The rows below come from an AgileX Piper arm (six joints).
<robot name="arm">
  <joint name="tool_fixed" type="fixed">
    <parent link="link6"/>
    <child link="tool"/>
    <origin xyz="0 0 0" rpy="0 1.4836 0"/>
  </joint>
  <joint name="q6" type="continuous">
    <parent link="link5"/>
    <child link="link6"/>
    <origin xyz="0.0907 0 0.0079"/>
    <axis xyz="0.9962 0 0.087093"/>
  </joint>
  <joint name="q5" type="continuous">
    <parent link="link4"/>
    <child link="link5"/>
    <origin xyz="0 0 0"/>
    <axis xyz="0 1 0"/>
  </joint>
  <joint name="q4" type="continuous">
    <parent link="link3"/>
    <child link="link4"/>
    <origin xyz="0.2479 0 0.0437"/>
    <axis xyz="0.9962 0 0.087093"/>
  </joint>
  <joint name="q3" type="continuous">
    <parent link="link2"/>
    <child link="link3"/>
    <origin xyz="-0.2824 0 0.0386"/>
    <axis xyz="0 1 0"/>
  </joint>
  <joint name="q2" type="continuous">
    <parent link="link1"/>
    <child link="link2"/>
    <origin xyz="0 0 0"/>
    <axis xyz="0 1 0"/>
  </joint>
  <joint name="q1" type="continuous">
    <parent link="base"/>
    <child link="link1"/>
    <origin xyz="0 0 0.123"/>
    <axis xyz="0 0 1"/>
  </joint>
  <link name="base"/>
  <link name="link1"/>
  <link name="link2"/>
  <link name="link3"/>
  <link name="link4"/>
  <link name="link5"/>
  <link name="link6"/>
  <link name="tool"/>
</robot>
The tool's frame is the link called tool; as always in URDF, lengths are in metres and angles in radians. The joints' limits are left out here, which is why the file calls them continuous.
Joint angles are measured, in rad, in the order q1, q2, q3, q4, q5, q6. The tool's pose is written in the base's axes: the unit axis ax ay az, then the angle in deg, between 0 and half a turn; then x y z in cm. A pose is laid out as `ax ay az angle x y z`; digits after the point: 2 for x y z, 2 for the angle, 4 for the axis.
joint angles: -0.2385, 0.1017, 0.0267, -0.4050, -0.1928, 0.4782
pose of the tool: 0.1155 0.9919 -0.0530 82.35 6.42 -0.85 21.40
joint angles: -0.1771, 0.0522, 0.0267, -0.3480, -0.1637, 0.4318
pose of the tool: 0.0997 0.9947 -0.0246 80.74 6.02 -0.56 21.50
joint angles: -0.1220, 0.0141, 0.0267, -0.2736, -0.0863, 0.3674
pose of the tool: 0.0950 0.9955 -0.0039 82.58 5.77 -0.50 21.09
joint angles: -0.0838, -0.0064, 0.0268, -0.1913, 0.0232, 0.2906
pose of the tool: 0.0937 0.9956 0.0059 87.48 5.68 -0.52 20.24
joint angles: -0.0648, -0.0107, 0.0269, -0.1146, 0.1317, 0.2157
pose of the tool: 0.0904 0.9959 0.0100 93.43 5.64 -0.50 19.28
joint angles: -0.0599, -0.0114, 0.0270, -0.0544, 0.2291, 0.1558
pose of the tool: 0.0865 0.9962 0.0122 99.01 5.55 -0.45 18.39
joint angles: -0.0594, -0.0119, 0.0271, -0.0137, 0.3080, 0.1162
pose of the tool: 0.0828 0.9965 0.0152 103.54 5.41 -0.36 17.69
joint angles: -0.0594, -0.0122, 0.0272, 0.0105, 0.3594, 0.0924
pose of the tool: 0.0793 0.9967 0.0178 106.48 5.29 -0.28 17.23
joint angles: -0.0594, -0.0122, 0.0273, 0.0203, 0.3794, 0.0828
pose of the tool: 0.0777 0.9968 0.0192 107.63 5.24 -0.24 17.05
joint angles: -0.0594, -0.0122, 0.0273, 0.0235, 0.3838, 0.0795
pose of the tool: 0.0770 0.9968 0.0197 107.88 5.23 -0.23 17.02
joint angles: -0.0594, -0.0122, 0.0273, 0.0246, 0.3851, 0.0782
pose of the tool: 0.0767 0.9969 0.0197 107.96 5.22 -0.23 17.01
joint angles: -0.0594, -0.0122, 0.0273, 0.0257, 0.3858, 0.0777
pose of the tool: 0.0768 0.9968 0.0201 108.00 5.22 -0.22 17.00
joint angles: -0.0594, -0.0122, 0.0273, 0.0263, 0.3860, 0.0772
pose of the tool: 0.0768 0.9968 0.0203 108.01 5.22 -0.22 17.00
